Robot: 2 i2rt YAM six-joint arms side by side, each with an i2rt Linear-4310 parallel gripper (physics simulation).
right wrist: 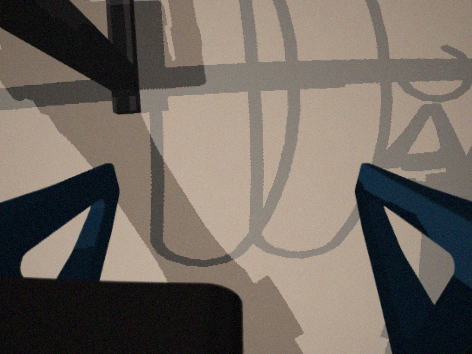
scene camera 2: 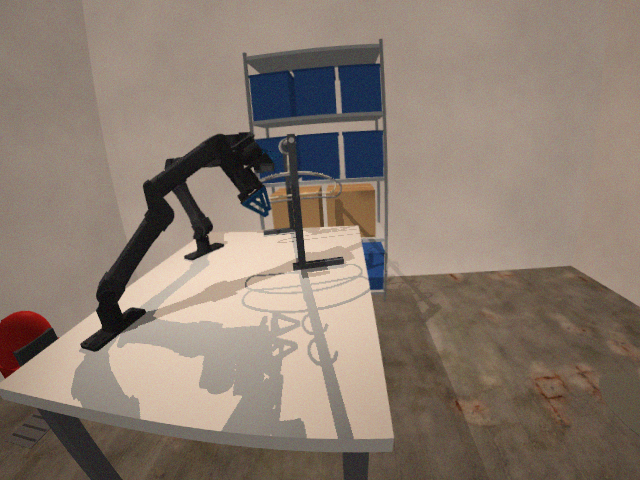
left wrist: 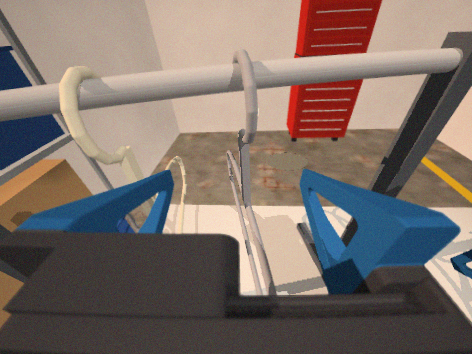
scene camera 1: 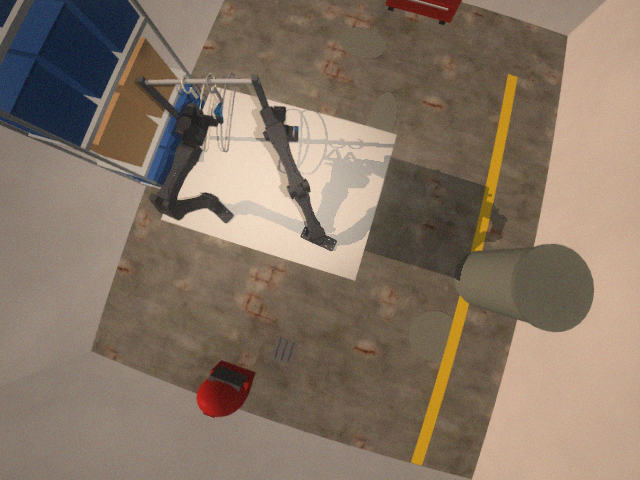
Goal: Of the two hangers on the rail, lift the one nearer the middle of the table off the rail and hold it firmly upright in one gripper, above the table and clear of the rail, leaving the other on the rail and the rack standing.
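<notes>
The grey hanger (scene camera 1: 209,77) (left wrist: 250,107), nearer the table's middle, hangs by its hook on the rail (scene camera 1: 235,81) (left wrist: 325,70). The cream hanger (scene camera 1: 181,84) (left wrist: 68,100) hangs on the rail farther left in the left wrist view. My left gripper (scene camera 1: 209,104) (left wrist: 236,176) is open just below the rail; in its wrist view the grey hanger's neck appears between the fingertips, untouched, and the cream hanger passes behind the left-hand finger. My right gripper (scene camera 2: 262,202) (right wrist: 237,177) is open and empty above the table, pointing down. In scene camera 2 the right arm largely hides the left gripper.
The rack stands upright; its dark post (scene camera 2: 296,206) (left wrist: 421,112) is at the rail's right end in the left wrist view, close to the right arm in scene camera 1. A shelf unit (scene camera 2: 383,155) with blue bins and cardboard boxes stands beyond the table's far end in scene camera 2.
</notes>
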